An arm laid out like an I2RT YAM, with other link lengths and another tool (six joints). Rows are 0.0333 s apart.
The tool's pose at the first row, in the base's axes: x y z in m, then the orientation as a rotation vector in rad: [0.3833, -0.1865, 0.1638, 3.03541, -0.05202, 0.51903]
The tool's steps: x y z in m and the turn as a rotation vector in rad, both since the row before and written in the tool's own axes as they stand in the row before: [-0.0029, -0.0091, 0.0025, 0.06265, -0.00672, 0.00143]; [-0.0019, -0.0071, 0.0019, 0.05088, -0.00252, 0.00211]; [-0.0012, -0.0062, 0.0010, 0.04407, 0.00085, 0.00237]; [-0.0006, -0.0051, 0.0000, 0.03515, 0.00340, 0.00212]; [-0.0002, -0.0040, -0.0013, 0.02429, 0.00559, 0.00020]
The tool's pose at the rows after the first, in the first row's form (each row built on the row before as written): [0.3818, -0.1775, 0.1600, -3.09757, 0.03897, -0.52018]; [0.3808, -0.1704, 0.1576, -3.04831, 0.02853, -0.50894]; [0.3801, -0.1641, 0.1566, -3.00477, 0.02067, -0.50380]; [0.3795, -0.1590, 0.1569, -2.96934, 0.01508, -0.50369]; [0.3788, -0.1552, 0.1586, -2.94424, 0.00974, -0.50847]
